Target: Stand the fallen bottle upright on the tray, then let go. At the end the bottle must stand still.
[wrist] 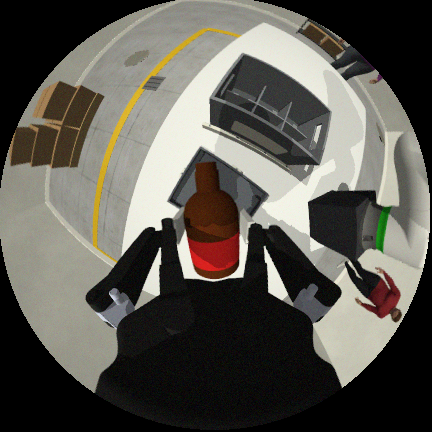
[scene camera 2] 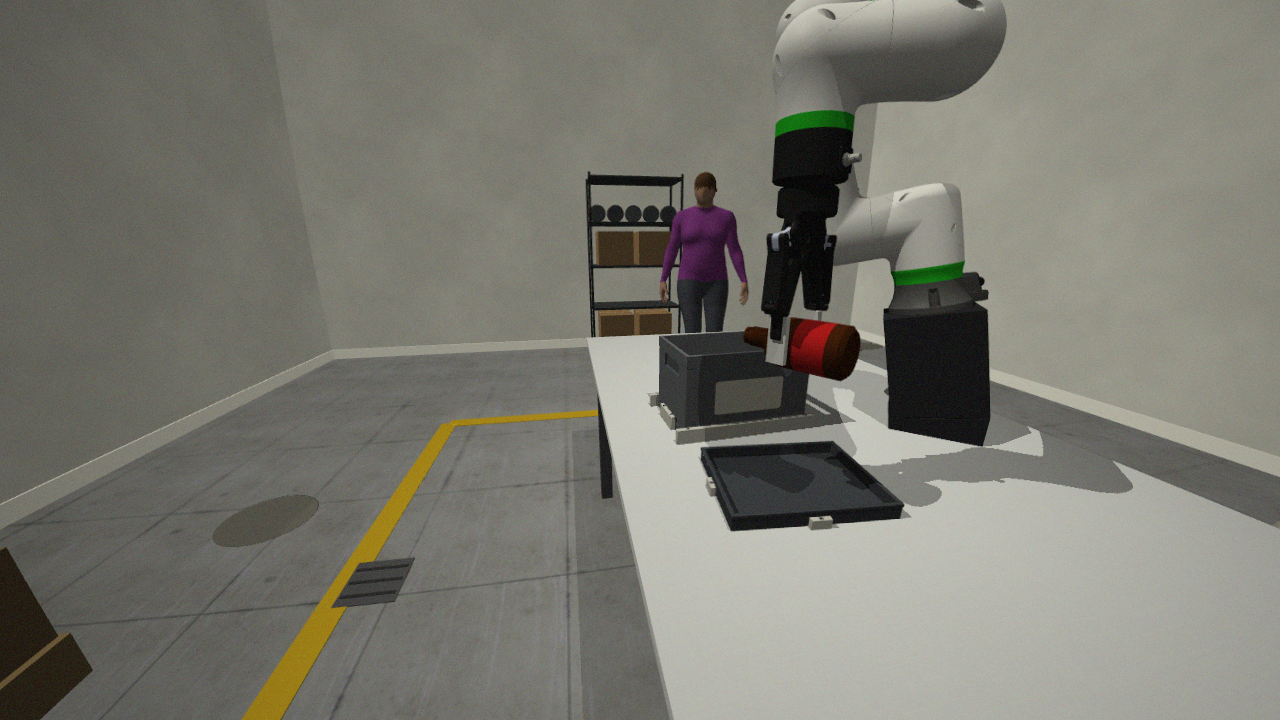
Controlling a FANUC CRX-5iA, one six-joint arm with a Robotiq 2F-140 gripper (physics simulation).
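A brown bottle with a red label hangs in the air, lying nearly level, its neck toward the left in the scene view and its base toward the right. My gripper points down and is shut on the bottle, with a pale fingertip pad on either side of its body. The dark square tray lies flat on the table, well below the bottle and apart from it. In the wrist view the bottle covers part of the tray.
A grey divided crate stands behind the tray on the white table, with pale rails at its foot. The black robot pedestal stands to the right. A person in purple stands behind the table.
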